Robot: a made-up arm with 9 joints.
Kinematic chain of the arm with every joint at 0, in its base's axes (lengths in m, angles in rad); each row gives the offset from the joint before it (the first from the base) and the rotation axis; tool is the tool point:
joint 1: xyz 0 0 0.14 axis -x
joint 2: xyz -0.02 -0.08 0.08 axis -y
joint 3: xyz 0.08 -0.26 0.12 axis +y
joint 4: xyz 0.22 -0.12 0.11 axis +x
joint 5: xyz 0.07 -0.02 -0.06 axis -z
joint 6: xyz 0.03 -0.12 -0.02 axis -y
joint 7: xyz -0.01 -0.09 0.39 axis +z
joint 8: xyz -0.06 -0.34 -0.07 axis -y
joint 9: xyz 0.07 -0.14 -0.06 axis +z
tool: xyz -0.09 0 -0.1
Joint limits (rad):
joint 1: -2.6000..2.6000
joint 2: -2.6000..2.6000
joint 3: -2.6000..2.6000
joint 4: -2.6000..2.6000
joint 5: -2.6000..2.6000
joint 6: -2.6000..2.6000
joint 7: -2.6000..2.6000
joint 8: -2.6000..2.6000
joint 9: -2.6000..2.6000
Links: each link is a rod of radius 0.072 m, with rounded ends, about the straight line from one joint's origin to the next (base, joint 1, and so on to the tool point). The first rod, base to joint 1, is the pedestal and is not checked.
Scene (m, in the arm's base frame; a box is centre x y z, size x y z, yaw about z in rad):
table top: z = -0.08
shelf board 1: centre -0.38 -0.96 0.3 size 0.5 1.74 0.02 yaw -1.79
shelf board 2: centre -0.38 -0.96 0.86 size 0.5 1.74 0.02 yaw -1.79
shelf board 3: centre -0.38 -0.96 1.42 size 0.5 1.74 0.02 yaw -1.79
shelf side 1: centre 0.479 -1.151 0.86 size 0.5 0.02 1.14 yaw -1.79
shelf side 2: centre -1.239 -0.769 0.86 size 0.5 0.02 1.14 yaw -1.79
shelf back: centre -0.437 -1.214 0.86 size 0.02 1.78 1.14 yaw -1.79
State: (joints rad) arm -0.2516 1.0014 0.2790 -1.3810 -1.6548 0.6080 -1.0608 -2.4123 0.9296
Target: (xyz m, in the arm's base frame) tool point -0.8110 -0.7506 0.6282
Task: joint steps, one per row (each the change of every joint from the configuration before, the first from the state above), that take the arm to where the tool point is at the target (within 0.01 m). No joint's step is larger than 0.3 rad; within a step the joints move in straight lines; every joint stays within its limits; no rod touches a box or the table.
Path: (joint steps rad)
1: 0.0555 0.1826 0.0171 -0.0571 0.1251 -0.2148 -0.1207 -0.0626 -0.0530
2: 0.0556 0.1826 0.0172 -0.0571 0.1251 -0.2148 -0.1208 -0.0625 -0.0530
3: 0.0555 0.1826 0.0171 -0.0570 0.1250 -0.2149 -0.1207 -0.0626 -0.0530
4: -0.1318 -0.1526 -0.1450 -0.0568 0.0061 0.1585 -0.0460 0.1183 0.0710
5: -0.1319 -0.1526 -0.1451 -0.0567 0.0060 0.1584 -0.0460 0.1183 0.0711
6: -0.0377 0.0359 -0.0133 0.1859 -0.0975 0.2121 0.1650 -0.0076 0.0179

